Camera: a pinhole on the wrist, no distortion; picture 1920 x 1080 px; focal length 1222.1 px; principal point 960.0 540.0 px. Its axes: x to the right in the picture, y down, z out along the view. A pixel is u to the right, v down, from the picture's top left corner.
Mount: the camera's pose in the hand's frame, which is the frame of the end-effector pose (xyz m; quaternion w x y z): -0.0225 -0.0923 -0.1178 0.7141 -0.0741 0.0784 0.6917
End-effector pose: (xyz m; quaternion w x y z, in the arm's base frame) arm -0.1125 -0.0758 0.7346 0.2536 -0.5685 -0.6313 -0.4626
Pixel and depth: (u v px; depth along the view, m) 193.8 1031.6 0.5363
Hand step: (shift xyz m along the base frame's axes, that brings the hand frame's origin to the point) -0.1312 0.3222 -0.5065
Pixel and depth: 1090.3 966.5 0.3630
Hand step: 0.1056 0.1277 -0.2156
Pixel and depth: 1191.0 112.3 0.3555
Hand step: 0.0633 0.2357 0.0090
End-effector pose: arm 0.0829 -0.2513 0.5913 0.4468 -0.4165 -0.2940 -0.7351
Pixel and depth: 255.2 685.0 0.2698
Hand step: -0.0901 0.2468 0.0252
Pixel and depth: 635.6 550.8 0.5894
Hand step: 0.0717 0.4572 0.2053
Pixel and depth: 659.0 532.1 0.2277
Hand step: -0.0427 0.1444 0.0321
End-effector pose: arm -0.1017 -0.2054 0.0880 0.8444 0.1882 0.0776 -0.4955
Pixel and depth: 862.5 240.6 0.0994
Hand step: -0.0666 -0.0294 -0.0375
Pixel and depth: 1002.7 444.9 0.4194
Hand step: 0.0006 -0.1209 0.2627
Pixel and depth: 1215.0 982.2 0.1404
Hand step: -0.0637 0.0382 0.0269
